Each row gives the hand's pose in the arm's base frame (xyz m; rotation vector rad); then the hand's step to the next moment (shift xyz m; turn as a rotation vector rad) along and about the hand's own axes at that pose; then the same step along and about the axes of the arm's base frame.
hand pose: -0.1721 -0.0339 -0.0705 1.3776 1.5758 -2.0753
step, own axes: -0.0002 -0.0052 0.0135 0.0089 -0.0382 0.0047
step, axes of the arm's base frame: -0.0106 -0.0092 0.0036 -0.0316 0.0151 0.0183
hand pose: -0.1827 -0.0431 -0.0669 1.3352 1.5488 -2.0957
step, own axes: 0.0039 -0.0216 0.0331 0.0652 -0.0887 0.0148
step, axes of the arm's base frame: -0.0334 -0.0175 0.0123 -0.1006 0.0463 0.0090
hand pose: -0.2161 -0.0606 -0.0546 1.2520 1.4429 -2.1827
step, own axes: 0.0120 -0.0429 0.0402 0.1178 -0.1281 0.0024
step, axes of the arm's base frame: -0.0541 -0.0101 0.0240 -0.1496 0.0886 -0.0077
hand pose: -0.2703 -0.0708 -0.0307 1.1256 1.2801 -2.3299
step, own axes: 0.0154 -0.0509 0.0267 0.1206 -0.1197 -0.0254
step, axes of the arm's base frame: -0.0515 0.0102 0.0280 -0.1328 0.1064 -0.0236
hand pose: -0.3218 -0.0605 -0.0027 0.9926 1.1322 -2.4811
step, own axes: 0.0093 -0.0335 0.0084 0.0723 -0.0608 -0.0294
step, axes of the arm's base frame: -0.0266 0.0169 0.0170 -0.0677 0.0669 -0.0271
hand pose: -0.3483 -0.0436 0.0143 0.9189 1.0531 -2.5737
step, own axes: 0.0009 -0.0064 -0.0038 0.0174 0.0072 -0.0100
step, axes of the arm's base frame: -0.0015 0.0073 0.0009 -0.0060 0.0024 -0.0203
